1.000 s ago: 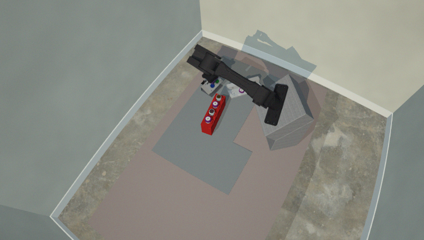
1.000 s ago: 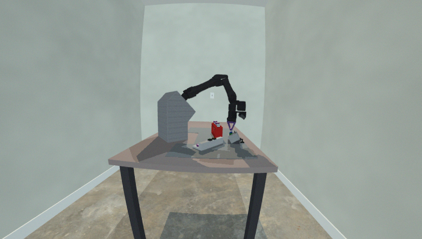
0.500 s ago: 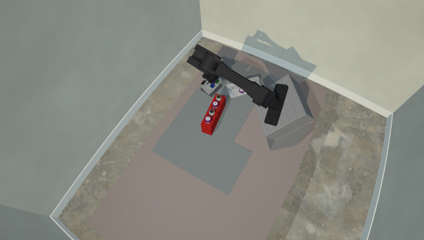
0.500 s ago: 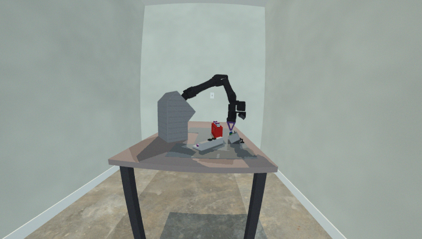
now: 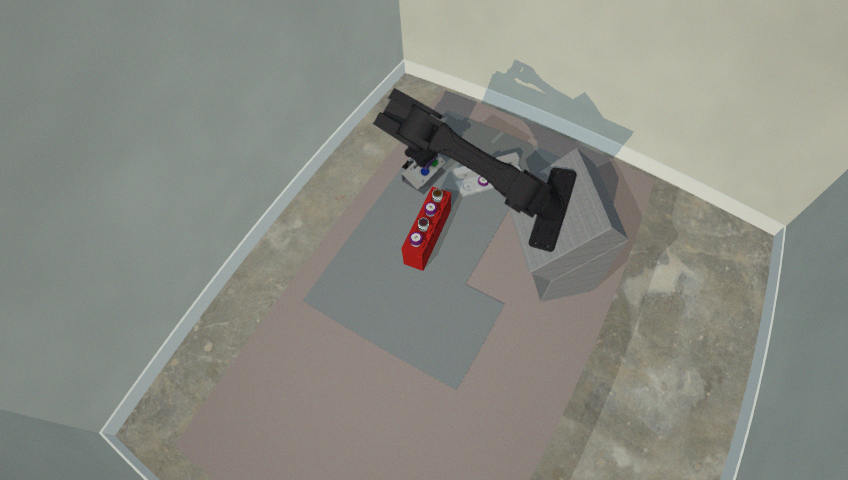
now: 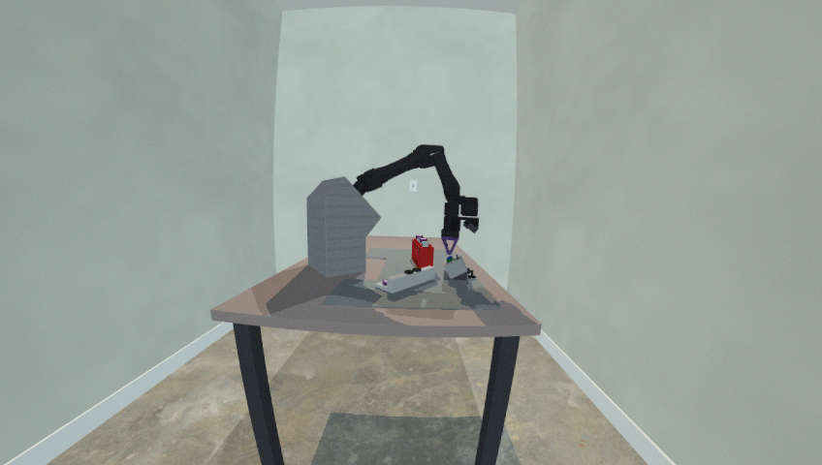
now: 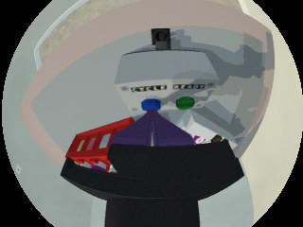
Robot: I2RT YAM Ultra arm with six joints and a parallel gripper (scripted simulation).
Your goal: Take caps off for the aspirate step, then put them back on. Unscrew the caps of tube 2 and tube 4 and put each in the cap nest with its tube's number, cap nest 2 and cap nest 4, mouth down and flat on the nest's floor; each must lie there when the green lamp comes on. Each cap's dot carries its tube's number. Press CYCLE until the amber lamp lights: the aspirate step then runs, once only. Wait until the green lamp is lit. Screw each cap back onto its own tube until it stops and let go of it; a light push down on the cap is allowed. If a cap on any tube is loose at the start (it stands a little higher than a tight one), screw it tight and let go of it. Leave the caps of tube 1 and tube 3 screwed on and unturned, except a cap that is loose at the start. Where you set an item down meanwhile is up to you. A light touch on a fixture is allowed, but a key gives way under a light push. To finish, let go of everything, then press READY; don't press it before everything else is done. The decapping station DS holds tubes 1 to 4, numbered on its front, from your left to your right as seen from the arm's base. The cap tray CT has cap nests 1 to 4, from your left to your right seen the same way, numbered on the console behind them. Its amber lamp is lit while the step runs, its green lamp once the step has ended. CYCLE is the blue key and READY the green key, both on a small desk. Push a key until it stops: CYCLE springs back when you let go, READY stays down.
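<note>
Right now my hand is 2 cm above the blue cycle key. Also, from my hand: green ready key 4 cm to the right, 2 cm below; key desk 2 cm ahead, 2 cm to the right, 4 cm below.
</note>
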